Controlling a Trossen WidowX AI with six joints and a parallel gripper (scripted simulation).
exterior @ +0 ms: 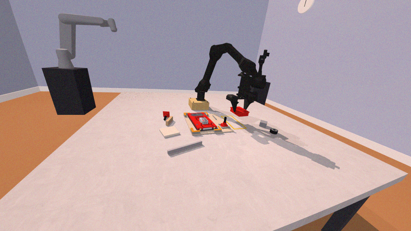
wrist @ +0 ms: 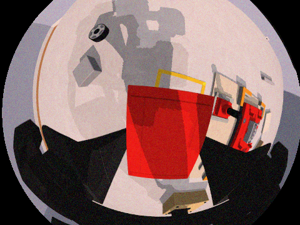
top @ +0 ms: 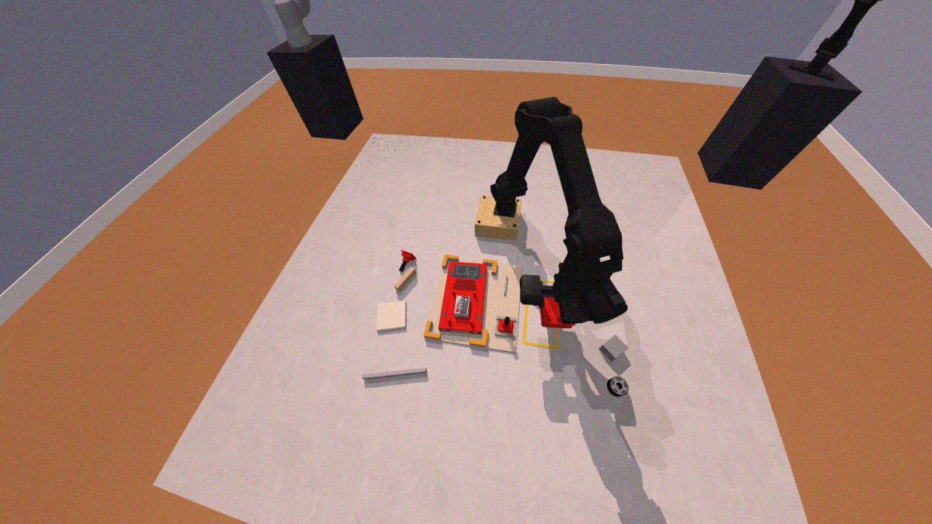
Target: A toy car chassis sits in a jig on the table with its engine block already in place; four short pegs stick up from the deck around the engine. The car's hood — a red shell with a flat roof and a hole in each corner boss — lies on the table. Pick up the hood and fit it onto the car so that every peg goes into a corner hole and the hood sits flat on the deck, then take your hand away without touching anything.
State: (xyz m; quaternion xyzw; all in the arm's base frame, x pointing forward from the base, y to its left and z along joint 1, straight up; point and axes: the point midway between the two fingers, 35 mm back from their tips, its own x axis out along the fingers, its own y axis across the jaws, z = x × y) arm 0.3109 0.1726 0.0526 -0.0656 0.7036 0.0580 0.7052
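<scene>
Right now my gripper tip is 220 mm to the left of the grey engine block, 50 mm above it and 30 mm short of it. Round my gripper tip: red hood 10 mm above; then grey block 150 mm to the left, 60 mm below, 40 mm ahead; then black-and-white wheel 160 mm to the left, 130 mm ahead, 70 mm below.
</scene>
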